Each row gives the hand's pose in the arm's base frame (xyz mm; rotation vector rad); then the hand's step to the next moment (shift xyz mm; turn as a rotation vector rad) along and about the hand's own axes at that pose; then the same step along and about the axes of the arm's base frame.
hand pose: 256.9 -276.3 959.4 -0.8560 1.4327 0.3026
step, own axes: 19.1 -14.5 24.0 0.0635 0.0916 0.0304
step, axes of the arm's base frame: 30.3 0.5 -15.3 -0.0275 0.0632 -0.0927
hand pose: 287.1 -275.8 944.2 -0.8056 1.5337 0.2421
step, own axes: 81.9 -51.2 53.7 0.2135 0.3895 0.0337
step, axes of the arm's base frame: 79.5 -33.0 -69.2 -0.1963 0.2311 -0.3263
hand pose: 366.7 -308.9 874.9 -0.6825 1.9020 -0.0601
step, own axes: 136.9 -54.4 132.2 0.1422 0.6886 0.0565
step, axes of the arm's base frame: 100.0 -76.7 -152.7 -0.2856 0.5213 -0.3798
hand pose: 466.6 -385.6 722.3 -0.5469 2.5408 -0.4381
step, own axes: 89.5 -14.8 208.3 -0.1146 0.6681 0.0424
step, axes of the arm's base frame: 44.1 -95.2 -201.5 -0.0832 0.6233 -0.2566
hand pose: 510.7 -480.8 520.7 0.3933 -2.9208 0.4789
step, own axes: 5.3 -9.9 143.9 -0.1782 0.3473 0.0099
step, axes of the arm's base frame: -18.1 -58.1 -130.9 0.0712 0.3555 -0.1450
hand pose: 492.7 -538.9 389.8 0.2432 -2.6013 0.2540
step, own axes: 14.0 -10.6 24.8 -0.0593 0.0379 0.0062
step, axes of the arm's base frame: -21.3 -17.6 -12.6 0.0394 0.0426 -0.0404
